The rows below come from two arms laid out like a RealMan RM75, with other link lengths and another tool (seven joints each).
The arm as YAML. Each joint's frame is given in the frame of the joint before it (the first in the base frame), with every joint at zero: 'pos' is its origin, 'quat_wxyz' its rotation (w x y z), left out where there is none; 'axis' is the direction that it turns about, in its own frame. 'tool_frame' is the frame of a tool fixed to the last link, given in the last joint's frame.
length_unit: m
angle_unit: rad
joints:
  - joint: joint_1
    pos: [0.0, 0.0, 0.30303]
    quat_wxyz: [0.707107, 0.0, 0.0, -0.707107]
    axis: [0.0, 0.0, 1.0]
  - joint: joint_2
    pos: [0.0, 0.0, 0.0]
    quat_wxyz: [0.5, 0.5, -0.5, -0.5]
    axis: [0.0, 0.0, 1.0]
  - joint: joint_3
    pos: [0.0, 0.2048, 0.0]
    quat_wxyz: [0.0, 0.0, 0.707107, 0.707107]
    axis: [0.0, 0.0, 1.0]
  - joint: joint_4
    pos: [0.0, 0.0, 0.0]
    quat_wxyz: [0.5, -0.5, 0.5, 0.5]
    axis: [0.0, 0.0, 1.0]
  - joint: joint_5
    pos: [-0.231, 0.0, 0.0]
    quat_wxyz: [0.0, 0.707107, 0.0, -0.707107]
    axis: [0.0, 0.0, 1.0]
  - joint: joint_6
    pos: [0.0, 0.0, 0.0]
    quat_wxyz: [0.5, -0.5, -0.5, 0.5]
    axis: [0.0, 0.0, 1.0]
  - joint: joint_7
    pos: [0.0, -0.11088, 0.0]
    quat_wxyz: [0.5, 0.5, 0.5, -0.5]
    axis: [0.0, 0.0, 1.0]
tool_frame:
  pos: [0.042, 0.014, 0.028]
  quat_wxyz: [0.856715, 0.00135, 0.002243, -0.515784]
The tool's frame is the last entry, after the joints.
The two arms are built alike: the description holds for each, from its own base.
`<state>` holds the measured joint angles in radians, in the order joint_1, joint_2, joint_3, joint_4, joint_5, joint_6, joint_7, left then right.
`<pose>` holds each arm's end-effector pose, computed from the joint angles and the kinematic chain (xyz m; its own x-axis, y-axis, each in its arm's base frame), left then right.
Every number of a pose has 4 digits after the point.
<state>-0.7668 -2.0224 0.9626 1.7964 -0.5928 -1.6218 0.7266 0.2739 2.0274 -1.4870 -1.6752 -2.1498 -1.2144 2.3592</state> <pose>-0.0258 0.3969 0.2861 -0.9745 0.0532 0.2178 0.1909 0.7063 0.6817 0.1285 0.3607 0.1324 -0.5917 0.6977 0.4038 0.8053 0.5346 0.2563</pose>
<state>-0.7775 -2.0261 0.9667 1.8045 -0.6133 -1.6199 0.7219 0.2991 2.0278 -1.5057 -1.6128 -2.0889 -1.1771 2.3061</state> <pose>-0.0168 0.3955 0.2840 -0.9758 0.0826 0.2026 0.2006 0.7067 0.6785 0.1247 0.3659 0.1191 -0.6005 0.6873 0.4087 0.7951 0.5677 0.2134</pose>
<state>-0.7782 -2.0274 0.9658 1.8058 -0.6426 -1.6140 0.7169 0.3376 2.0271 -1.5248 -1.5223 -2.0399 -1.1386 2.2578</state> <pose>-0.0128 0.3948 0.2825 -0.9788 0.1017 0.1780 0.1968 0.7099 0.6763 0.1262 0.3726 0.1032 -0.6000 0.6909 0.4033 0.7922 0.5834 0.1790</pose>
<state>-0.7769 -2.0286 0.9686 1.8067 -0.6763 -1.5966 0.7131 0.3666 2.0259 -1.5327 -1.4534 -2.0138 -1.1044 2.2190</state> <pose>-0.0075 0.3944 0.2811 -0.9805 0.1270 0.1499 0.1955 0.7086 0.6780 0.1298 0.3789 0.0942 -0.6012 0.6896 0.4037 0.7900 0.5887 0.1711</pose>
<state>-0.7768 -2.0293 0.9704 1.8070 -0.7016 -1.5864 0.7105 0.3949 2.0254 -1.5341 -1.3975 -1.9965 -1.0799 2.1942</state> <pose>-0.0035 0.3940 0.2799 -0.9809 0.1455 0.1293 0.1945 0.7095 0.6773 0.1322 0.3845 0.0882 -0.5997 0.6903 0.4049 0.7907 0.5890 0.1669</pose>
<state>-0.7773 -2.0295 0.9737 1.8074 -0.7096 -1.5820 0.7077 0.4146 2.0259 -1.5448 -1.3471 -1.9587 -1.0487 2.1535</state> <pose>-0.0016 0.3938 0.2790 -0.9807 0.1523 0.1226 0.1948 0.7100 0.6767 0.1327 0.3883 0.0804 -0.6015 0.6839 0.4129 0.7860 0.5990 0.1530</pose>
